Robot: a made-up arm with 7 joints.
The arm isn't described. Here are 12 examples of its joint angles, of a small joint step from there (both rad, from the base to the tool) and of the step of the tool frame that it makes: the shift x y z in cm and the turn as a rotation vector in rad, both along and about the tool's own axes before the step.
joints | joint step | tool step
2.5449 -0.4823 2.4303 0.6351 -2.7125 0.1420 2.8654 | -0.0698 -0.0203 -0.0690 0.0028 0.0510 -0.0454 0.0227 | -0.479 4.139 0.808 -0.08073 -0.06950 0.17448
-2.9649 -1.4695 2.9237 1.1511 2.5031 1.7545 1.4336 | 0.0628 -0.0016 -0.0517 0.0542 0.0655 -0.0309 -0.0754 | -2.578 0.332 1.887 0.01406 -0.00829 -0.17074
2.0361 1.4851 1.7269 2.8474 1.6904 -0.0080 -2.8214 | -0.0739 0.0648 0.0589 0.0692 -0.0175 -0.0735 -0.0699 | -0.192 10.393 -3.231 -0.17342 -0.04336 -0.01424
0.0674 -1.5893 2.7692 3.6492 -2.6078 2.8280 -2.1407 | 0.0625 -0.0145 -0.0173 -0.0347 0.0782 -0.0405 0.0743 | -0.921 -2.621 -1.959 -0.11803 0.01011 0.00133
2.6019 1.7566 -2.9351 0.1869 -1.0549 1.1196 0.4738 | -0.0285 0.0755 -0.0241 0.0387 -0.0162 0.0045 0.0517 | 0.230 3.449 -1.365 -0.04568 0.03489 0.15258
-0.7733 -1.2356 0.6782 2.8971 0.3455 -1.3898 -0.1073 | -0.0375 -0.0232 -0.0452 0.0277 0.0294 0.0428 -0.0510 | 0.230 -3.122 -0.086 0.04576 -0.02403 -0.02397
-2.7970 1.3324 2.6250 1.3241 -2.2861 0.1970 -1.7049 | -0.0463 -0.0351 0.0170 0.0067 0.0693 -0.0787 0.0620 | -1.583 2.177 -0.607 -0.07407 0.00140 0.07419
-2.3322 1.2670 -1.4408 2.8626 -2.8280 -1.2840 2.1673 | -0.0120 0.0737 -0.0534 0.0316 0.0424 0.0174 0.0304 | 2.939 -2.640 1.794 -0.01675 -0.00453 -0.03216
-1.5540 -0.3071 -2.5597 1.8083 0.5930 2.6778 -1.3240 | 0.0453 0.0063 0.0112 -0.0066 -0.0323 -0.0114 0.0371 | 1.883 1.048 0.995 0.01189 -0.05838 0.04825
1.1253 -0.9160 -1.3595 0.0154 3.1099 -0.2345 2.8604 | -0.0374 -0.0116 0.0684 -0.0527 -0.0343 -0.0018 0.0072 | -1.958 -0.395 0.280 -0.00755 -0.02562 -0.07178
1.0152 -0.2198 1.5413 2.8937 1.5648 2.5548 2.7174 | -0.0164 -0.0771 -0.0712 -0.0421 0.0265 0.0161 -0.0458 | -2.181 -3.760 3.111 -0.02196 0.06388 0.04221
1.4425 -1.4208 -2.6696 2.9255 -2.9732 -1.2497 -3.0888 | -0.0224 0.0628 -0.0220 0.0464 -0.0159 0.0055 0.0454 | 1.734 -1.158 -5.553 -0.02526 0.11825 0.01176
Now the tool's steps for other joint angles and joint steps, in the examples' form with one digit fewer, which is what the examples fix.
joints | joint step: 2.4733 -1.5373 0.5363 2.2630 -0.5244 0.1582 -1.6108 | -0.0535 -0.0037 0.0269 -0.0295 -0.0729 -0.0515 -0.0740
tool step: 6.02 0.14 0.65 -0.0361 0.0551 -0.1766
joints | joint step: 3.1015 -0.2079 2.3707 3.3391 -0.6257 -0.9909 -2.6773 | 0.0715 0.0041 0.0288 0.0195 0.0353 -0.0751 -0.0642
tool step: -2.76 -2.15 -0.25 0.0780 -0.1399 -0.0199
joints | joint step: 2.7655 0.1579 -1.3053 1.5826 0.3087 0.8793 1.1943 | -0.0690 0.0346 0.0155 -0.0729 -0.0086 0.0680 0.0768
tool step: 2.11 3.58 4.27 -0.1594 0.0265 0.1162
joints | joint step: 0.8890 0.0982 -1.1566 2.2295 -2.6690 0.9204 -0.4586 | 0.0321 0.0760 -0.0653 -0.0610 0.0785 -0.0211 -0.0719
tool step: 4.10 2.95 -4.24 -0.0332 0.0990 -0.0940
